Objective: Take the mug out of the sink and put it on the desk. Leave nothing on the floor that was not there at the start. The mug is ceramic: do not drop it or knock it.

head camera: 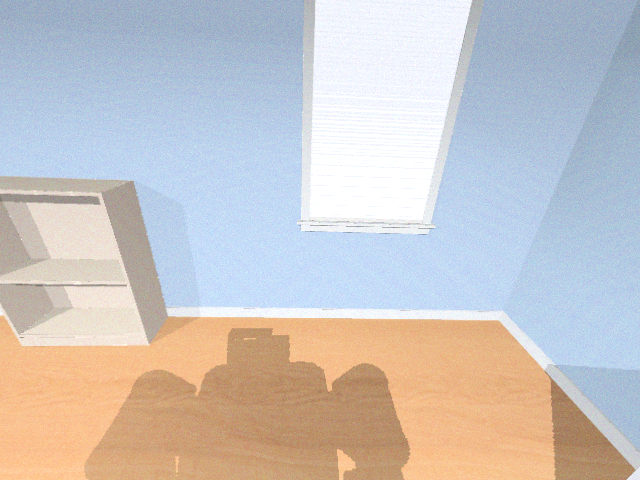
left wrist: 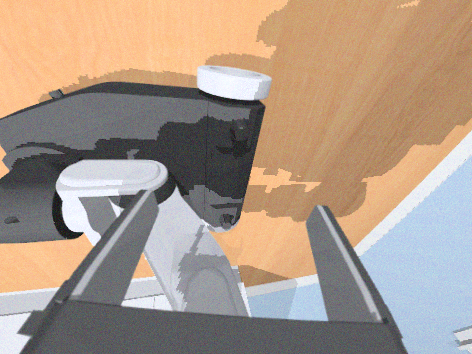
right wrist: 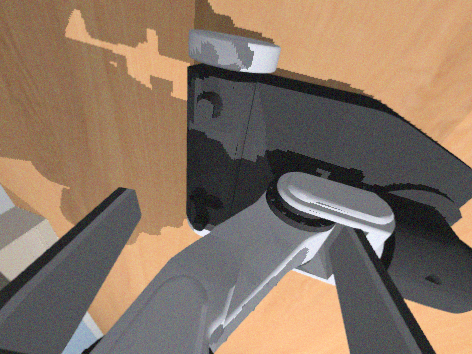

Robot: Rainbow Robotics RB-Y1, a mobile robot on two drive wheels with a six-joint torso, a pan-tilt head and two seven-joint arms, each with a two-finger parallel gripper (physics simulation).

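Places are measured from the robot's base along level axes (x left, y back, z up), in metres.
Pixels of known places: left gripper, between the fingertips: (left wrist: pixel 234 207); right gripper, between the fingertips: (right wrist: pixel 235 220).
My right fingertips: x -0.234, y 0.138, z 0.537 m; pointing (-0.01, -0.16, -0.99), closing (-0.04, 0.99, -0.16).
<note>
Behind a point stands the place of what it marks.
The mug, the sink and the desk do not show in the head view or in either wrist view. My left gripper (left wrist: pixel 234 207) @(x 0.257, y 0.093, z 0.545 m) is open, with no object between its fingers; the robot's own white and grey arm link and dark base show beyond it. My right gripper (right wrist: pixel 235 220) @(x -0.234, y 0.138, z 0.537 m) is also open, with no object between its fingers, and the robot's own arm link and base show behind it.
A beige shelf unit (head camera: pixel 138 258) @(x 1.004, y -1.403, z 0.602 m) (right wrist: pixel 27 250) @(x 1.429, y -1.545, z 0.104 m) stands against the blue wall (head camera: pixel 232 155) @(x 0.399, y -1.543, z 1.228 m) at the left of the head view. A white-framed window (head camera: pixel 372 129) @(x -0.419, y -1.508, z 1.405 m) is right of centre. My shadow falls on the wood floor (head camera: pixel 465 392) @(x -1.005, y -0.853, z 0.001 m). A white cabinet front (left wrist: pixel 12 330) @(x -0.964, y 1.072, z 0.229 m) shows at the lower left of the left wrist view.
</note>
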